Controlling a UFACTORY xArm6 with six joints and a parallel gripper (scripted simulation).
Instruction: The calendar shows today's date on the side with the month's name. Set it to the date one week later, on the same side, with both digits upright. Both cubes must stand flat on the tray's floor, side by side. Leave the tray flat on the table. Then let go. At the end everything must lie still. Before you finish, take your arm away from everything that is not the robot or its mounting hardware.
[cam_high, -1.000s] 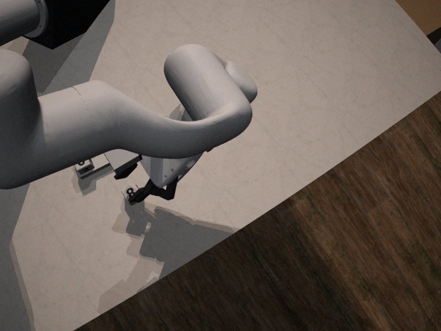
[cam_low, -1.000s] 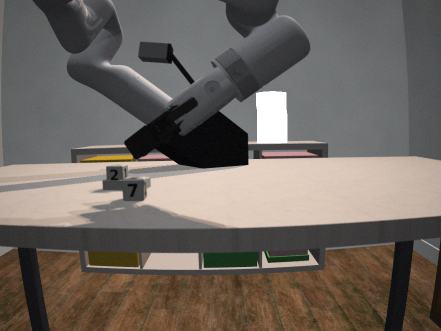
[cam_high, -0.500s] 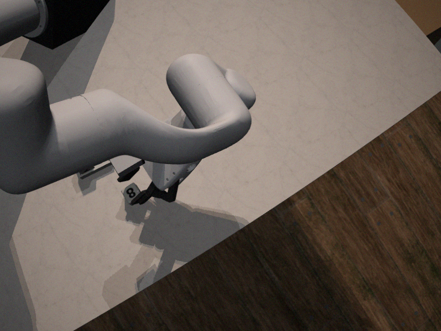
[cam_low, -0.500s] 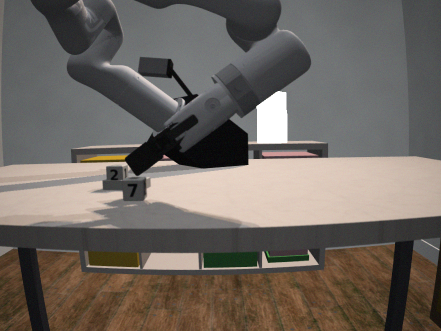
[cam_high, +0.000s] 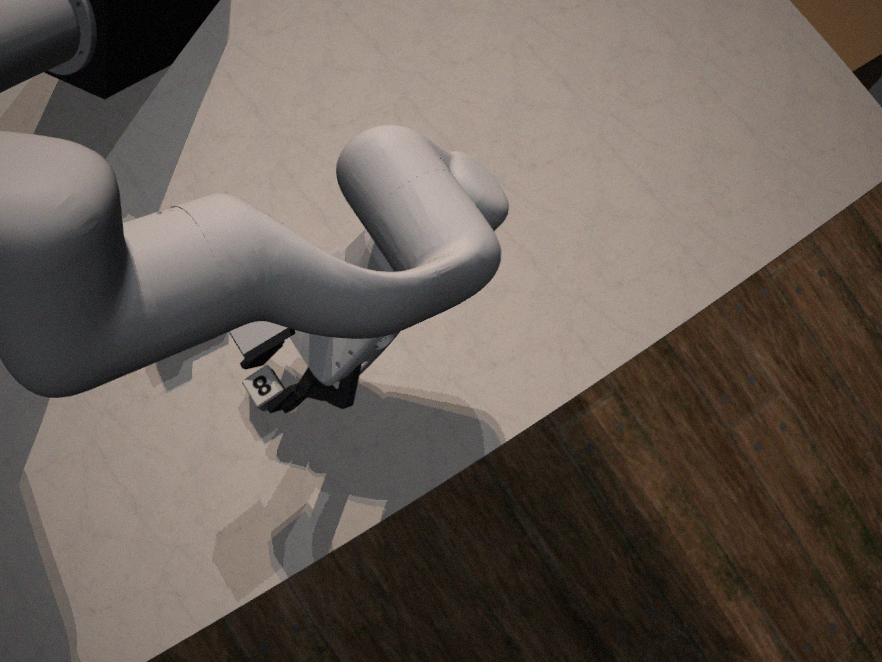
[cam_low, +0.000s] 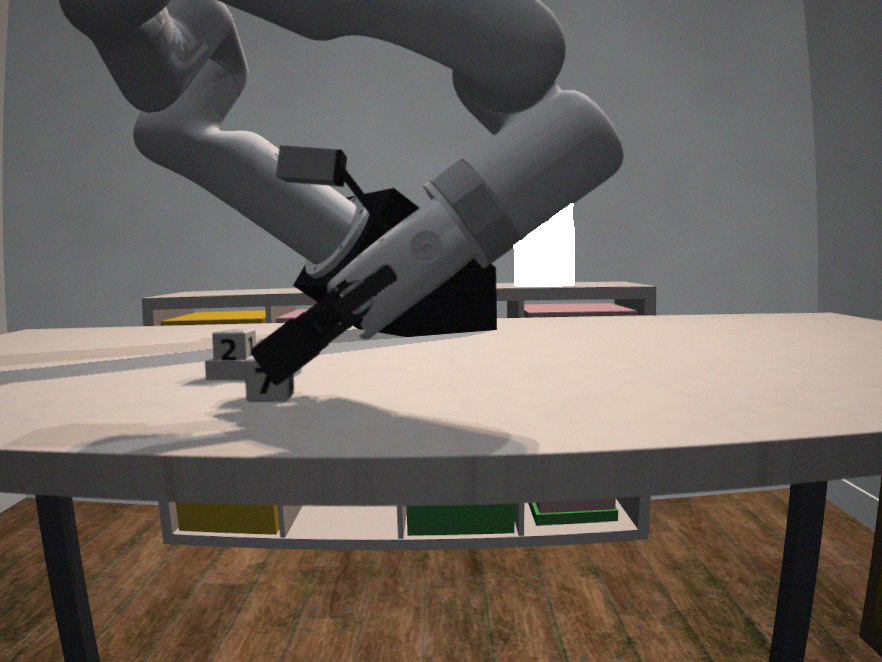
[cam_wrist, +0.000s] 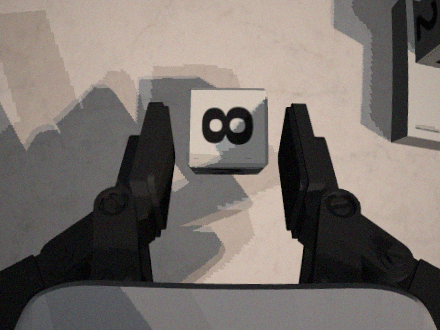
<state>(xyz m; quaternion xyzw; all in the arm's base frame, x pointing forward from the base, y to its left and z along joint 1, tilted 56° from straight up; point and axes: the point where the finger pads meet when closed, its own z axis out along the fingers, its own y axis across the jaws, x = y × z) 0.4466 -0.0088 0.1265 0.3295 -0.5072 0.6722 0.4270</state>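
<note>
The white cube is 20 mm to the right of my hand and 20 mm below it. The rest, counted from my hand: grey tray: 120 mm behind, 30 mm below, 20 mm to the right.
</note>
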